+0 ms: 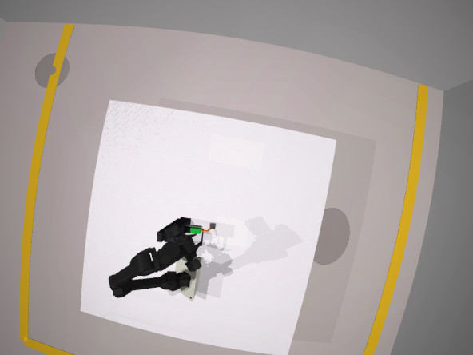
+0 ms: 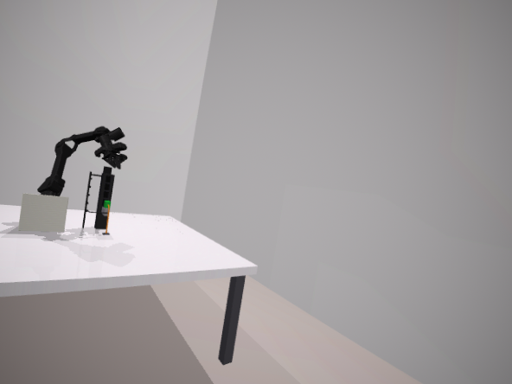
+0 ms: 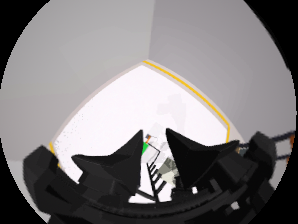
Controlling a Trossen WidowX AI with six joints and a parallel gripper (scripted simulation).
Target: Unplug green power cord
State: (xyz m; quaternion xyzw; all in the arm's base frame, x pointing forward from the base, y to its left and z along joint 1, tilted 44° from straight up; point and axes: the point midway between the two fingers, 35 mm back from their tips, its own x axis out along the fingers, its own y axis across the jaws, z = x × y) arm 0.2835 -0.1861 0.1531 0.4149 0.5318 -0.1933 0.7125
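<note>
My gripper tip is 3 cm past the green plug, 6 cm to the right of it and 19 cm above it.
</note>
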